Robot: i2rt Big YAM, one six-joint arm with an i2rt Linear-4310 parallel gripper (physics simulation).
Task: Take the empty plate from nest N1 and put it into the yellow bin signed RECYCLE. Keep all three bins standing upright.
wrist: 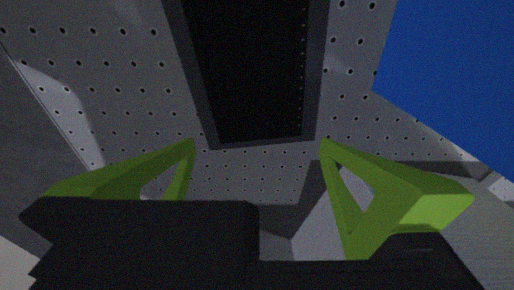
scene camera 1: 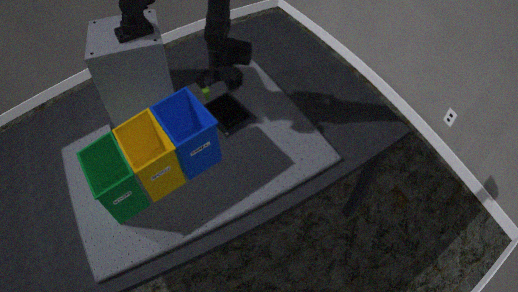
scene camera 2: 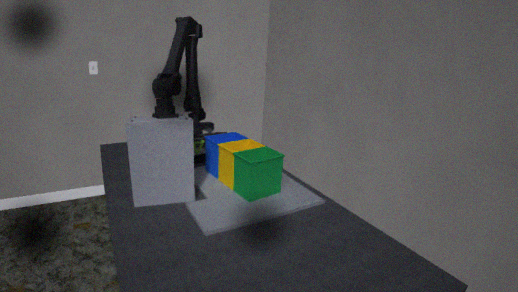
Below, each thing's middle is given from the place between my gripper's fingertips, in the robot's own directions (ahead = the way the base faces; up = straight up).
I see the black plate [scene camera 1: 225, 109] 4 cm ahead of my hand and 5 cm below it. Also, from my hand: yellow bin [scene camera 1: 149, 151]: 11 cm ahead, 31 cm to the right, 2 cm above; then blue bin [scene camera 1: 191, 128]: 10 cm ahead, 17 cm to the right, 2 cm above; then green bin [scene camera 1: 110, 178]: 12 cm ahead, 44 cm to the right, 2 cm above.
